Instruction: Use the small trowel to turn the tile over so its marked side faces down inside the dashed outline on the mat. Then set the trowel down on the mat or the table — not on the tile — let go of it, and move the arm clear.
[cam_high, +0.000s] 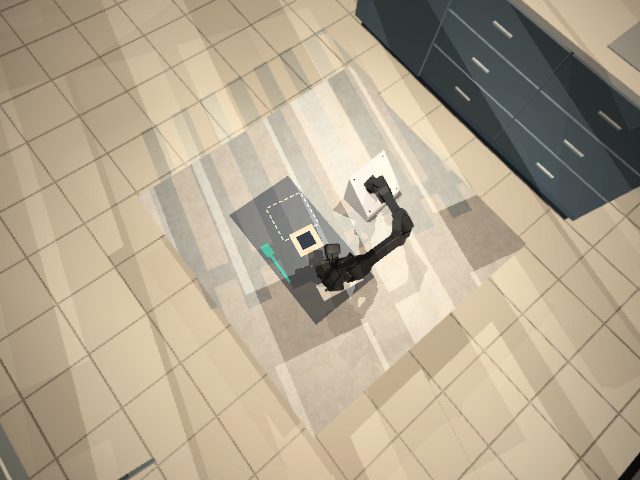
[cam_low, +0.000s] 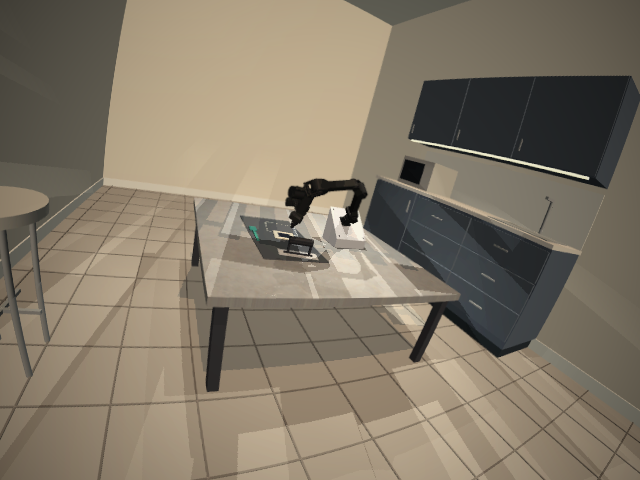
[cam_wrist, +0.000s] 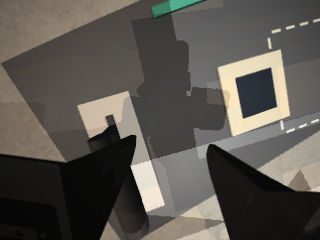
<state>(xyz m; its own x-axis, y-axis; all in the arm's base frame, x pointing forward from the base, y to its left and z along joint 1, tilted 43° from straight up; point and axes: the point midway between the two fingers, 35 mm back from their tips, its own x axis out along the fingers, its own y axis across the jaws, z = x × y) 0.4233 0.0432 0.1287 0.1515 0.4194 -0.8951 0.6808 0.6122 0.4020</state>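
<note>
Now: the trowel 9 cm below my gripper tip, 8 cm to the left of it and 4 cm behind it. Also, from my gripper tip: tile (17 cm to the right, 12 cm below, 7 cm behind); then teal flat tool (22 cm to the right, 12 cm below, 10 cm ahead); then grey mat (17 cm to the right, 15 cm below, 3 cm behind).
</note>
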